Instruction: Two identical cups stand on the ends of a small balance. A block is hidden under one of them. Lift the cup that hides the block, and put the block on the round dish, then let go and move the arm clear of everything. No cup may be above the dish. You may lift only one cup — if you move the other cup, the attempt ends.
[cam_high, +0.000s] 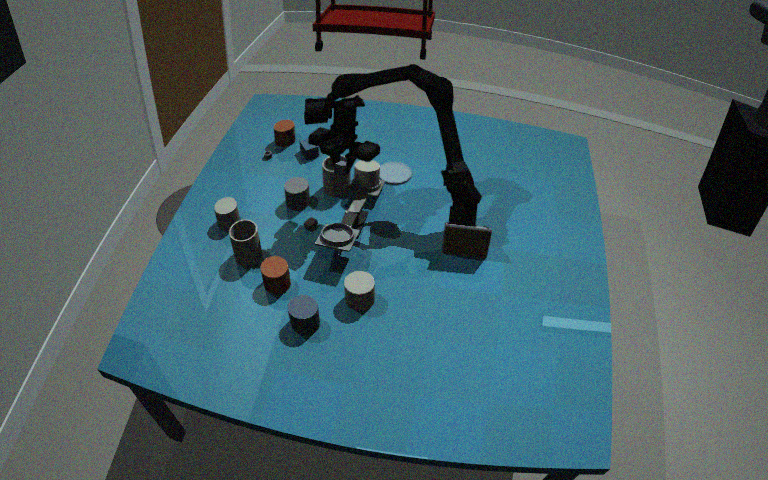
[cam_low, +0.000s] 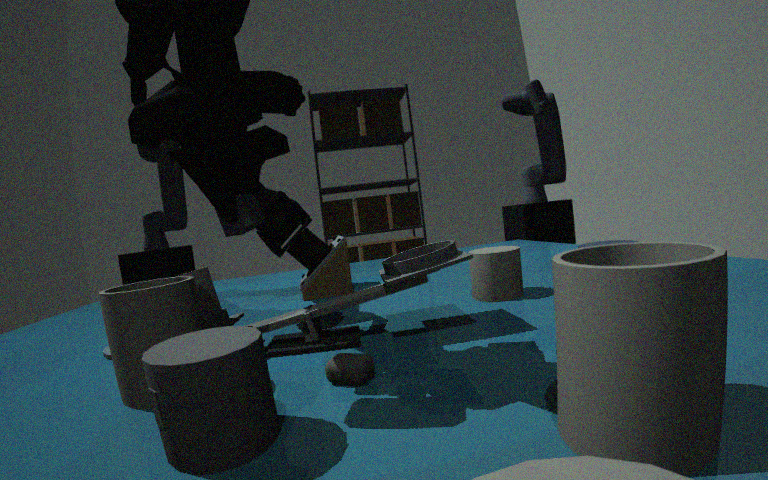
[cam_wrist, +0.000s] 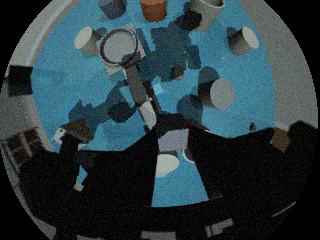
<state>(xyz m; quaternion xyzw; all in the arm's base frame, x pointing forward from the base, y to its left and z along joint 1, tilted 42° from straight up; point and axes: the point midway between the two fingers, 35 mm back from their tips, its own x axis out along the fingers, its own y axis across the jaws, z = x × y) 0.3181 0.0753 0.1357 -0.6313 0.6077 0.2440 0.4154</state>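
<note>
The cup lies 110 mm to the right of my gripper tip, 80 mm below it and 40 mm behind it. Also, from my gripper tip: pebble 130 mm below, 90 mm to the left, 60 mm ahead; then grey block 10 mm above; then balance beam 100 mm below, 40 mm to the left, 40 mm behind.
</note>
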